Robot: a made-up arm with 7 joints.
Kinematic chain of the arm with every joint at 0, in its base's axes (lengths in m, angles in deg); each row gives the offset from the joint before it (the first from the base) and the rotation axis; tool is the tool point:
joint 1: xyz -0.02 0.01 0.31 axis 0 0.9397 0.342
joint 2: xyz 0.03 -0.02 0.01 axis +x
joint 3: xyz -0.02 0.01 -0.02 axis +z
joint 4: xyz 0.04 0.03 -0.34 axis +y
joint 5: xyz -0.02 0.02 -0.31 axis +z
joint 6: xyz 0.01 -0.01 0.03 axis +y
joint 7: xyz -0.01 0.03 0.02 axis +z
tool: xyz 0.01 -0.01 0
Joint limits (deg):
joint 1: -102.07..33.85
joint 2: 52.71..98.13
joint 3: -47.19..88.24
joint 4: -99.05..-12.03
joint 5: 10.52..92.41
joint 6: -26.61..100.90
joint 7: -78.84..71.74
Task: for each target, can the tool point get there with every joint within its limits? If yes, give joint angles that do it. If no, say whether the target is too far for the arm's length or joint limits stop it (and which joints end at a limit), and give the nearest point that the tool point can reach.
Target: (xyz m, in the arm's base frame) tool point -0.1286 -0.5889 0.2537
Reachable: no: joint limits stop it (at a limit: joint 1, joint 2, joint 3, joint 4, joint 5, joint 6) | nearest point 0.2548 -0.1029 0.6236 | short by 0.721 m
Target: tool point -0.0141 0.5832 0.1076
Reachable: yes | joints 22.70 65.70 -5.58 -25.41 48.02 26.65 29.35
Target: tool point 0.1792 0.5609 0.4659
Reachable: yes | joints -20.42 91.54 -5.43 -28.99 40.34 23.83 11.95
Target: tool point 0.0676 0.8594 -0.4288
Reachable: no: too far | nearest point 0.0287 0.5003 -0.0942 | short by 0.492 m
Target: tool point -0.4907 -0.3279 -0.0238
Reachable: no: joint limits stop it (at a limit: joint 1, joint 2, joint 3, joint 4, joint 5, joint 6, joint 7) | nearest point -0.0261 0.1714 -0.1126 | short by 0.688 m
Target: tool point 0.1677 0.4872 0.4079
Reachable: yes | joints -7.79 68.54 43.29 -74.74 27.08 18.18 -60.71
